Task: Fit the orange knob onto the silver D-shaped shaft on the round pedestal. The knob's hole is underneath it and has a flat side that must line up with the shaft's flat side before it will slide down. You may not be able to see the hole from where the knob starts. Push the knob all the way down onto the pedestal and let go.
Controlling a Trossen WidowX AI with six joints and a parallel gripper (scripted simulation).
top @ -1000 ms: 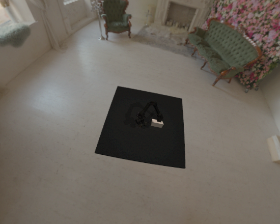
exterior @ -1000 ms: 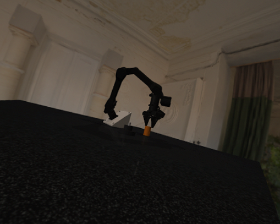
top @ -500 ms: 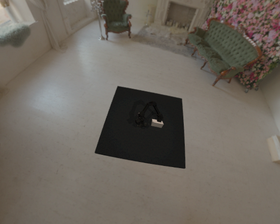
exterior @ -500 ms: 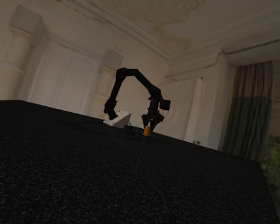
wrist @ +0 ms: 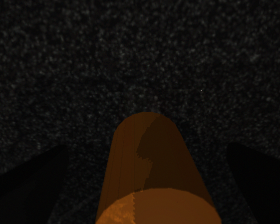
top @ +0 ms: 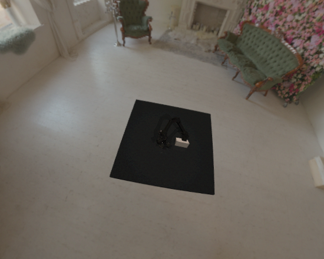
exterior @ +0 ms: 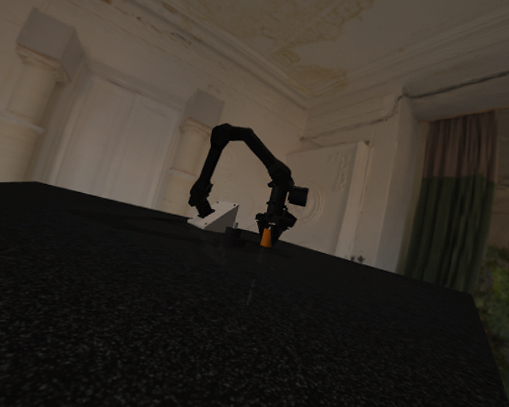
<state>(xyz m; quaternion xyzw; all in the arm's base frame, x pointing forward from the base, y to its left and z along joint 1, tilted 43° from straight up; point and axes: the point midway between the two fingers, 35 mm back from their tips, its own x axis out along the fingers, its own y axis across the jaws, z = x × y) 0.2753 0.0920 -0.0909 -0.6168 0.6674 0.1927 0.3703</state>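
Right now my gripper tip is 7 cm short of the dark round pedestal, 19 cm to the left of it and 2 cm below it. The rest, counted from my gripper tip: orange knob: 3 cm above.
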